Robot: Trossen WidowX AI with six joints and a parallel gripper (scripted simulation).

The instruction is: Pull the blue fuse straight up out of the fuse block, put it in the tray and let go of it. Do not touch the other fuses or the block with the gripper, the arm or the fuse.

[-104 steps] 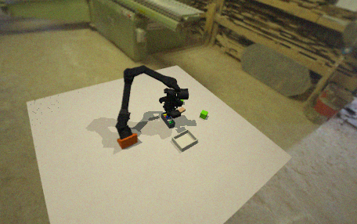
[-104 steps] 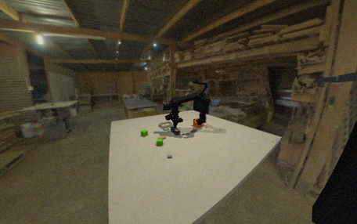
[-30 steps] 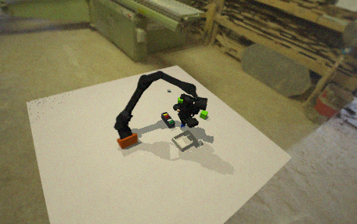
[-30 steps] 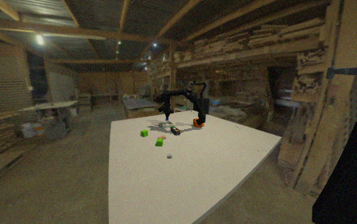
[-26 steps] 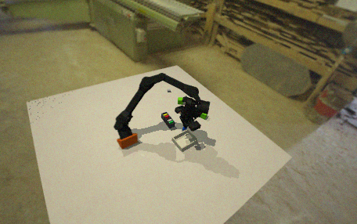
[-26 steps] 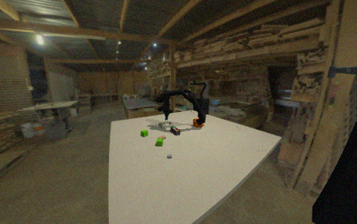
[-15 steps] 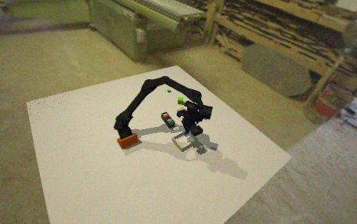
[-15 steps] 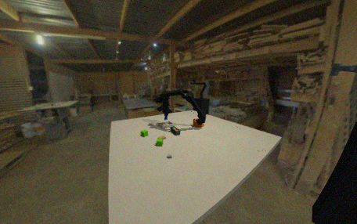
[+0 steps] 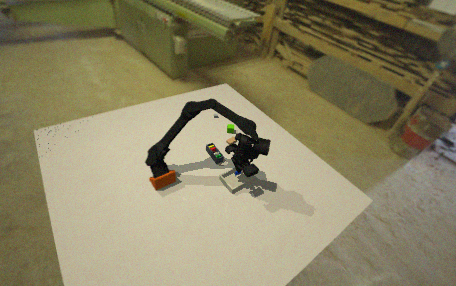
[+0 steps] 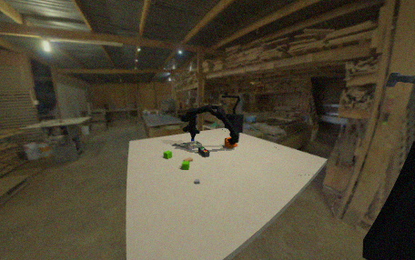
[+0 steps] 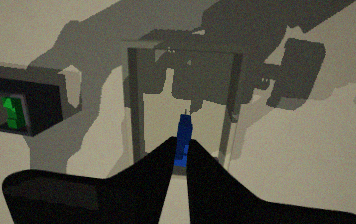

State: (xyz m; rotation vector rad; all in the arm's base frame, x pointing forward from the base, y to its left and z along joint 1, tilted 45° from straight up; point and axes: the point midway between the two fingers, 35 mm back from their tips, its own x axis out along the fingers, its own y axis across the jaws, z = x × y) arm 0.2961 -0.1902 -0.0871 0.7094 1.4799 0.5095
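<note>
The blue fuse lies 10 mm below my gripper tip. Also, from my gripper tip: grey tray 70 mm below; then grey piece 230 mm ahead, 480 mm to the left, 60 mm below.
</note>
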